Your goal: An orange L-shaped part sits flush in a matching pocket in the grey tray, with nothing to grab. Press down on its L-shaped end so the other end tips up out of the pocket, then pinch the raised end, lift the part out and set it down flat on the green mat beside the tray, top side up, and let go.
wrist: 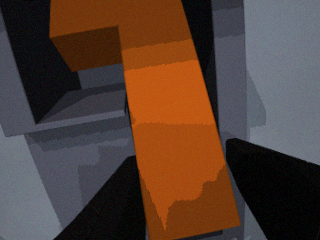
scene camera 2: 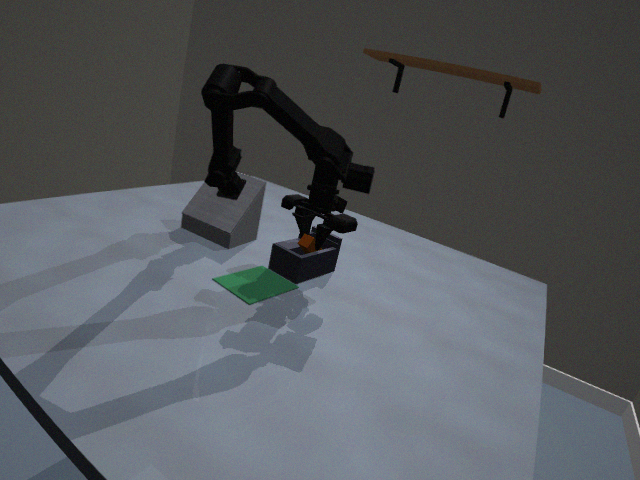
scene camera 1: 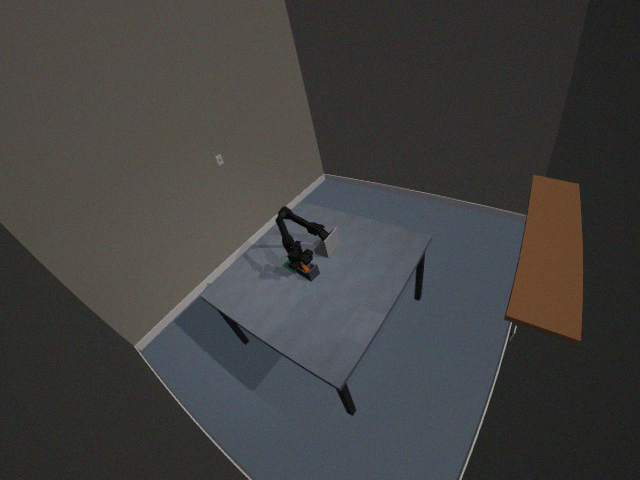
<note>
I see my gripper point(scene camera 2: 310, 246), an orange L-shaped part point(wrist: 184, 179) and a green mat point(scene camera 2: 253, 285).
My gripper shows as well in the wrist view point(wrist: 183, 157).
</note>
